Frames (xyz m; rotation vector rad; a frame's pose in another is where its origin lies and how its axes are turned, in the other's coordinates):
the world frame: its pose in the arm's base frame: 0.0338 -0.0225 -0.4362 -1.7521 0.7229 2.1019
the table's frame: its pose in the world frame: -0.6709 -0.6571 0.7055 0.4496 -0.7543 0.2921
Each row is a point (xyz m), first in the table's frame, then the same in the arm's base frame.
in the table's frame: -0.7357 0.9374 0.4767
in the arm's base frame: -0.1282 0.6725 1.4342
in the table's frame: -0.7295 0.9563 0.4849
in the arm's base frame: -0.1458 0.6709 1.4465
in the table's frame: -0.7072 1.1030 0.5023
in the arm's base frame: -0.2557 0.6145 1.5304
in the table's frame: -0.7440 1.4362 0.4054
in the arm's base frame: -0.4183 0.3525 1.6938
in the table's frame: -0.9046 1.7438 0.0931
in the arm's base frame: -0.4385 -0.1037 1.7909
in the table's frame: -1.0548 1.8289 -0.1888
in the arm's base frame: -0.3342 -0.4165 1.7675
